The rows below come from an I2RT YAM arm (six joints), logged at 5 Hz.
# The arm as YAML. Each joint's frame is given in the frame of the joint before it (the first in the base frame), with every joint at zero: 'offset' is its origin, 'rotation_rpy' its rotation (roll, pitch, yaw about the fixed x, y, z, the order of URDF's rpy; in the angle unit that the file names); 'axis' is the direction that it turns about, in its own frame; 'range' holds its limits. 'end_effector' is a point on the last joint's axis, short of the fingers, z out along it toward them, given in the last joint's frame.
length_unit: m
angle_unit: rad
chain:
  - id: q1
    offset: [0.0, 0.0, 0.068]
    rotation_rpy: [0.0, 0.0, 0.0]
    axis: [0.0, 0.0, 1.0]
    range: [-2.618, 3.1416]
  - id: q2
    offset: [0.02, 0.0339, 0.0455]
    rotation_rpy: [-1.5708, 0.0, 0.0]
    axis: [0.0, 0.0, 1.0]
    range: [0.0, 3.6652]
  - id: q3
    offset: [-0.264, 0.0, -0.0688]
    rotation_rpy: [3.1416, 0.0, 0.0]
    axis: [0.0, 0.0, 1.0]
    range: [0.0, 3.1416]
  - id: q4
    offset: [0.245, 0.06, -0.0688]
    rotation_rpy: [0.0, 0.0, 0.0]
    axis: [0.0, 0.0, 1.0]
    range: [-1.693, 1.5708]
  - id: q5
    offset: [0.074, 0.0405, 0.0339]
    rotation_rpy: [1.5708, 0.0, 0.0]
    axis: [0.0, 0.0, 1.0]
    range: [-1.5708, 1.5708]
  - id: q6
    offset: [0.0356, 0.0, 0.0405]
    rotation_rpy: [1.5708, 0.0, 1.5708]
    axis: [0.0, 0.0, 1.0]
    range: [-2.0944, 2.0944]
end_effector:
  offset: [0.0, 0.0, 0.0]
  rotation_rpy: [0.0, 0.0, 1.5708]
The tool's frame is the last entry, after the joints.
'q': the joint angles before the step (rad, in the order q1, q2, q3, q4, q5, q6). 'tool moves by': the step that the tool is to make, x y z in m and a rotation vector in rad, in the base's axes. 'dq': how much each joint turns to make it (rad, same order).
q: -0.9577, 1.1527, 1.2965, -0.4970, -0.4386, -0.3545
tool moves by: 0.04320, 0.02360, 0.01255, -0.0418, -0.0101, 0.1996
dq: 0.1904, 0.0566, 0.0740, 0.0108, -0.0022, -0.0237
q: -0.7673, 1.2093, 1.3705, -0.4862, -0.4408, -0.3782
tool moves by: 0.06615, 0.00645, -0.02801, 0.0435, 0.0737, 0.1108
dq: 0.1713, 0.1625, 0.0300, 0.0522, 0.0609, 0.0106
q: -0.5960, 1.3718, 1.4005, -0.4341, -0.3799, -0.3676
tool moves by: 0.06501, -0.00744, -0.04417, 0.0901, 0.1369, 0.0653
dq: 0.0835, 0.2331, 0.0951, -0.0209, 0.0138, 0.0133
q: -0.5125, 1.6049, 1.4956, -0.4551, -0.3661, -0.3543
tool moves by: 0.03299, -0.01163, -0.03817, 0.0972, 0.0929, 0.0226
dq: 0.0124, 0.1540, 0.0597, -0.0235, -0.0316, 0.0285
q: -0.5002, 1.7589, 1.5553, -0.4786, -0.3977, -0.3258
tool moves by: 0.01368, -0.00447, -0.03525, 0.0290, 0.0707, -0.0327
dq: 0.0092, 0.0738, -0.0259, 0.0322, 0.0369, 0.0230
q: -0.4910, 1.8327, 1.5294, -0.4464, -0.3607, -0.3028
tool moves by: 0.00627, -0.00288, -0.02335, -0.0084, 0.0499, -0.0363
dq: 0.0050, 0.0433, -0.0236, 0.0291, 0.0511, 0.0069
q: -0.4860, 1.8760, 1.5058, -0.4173, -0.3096, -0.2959
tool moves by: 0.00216, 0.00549, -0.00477, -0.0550, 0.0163, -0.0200
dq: 0.0192, -0.0028, -0.0232, 0.0277, 0.0676, -0.0127
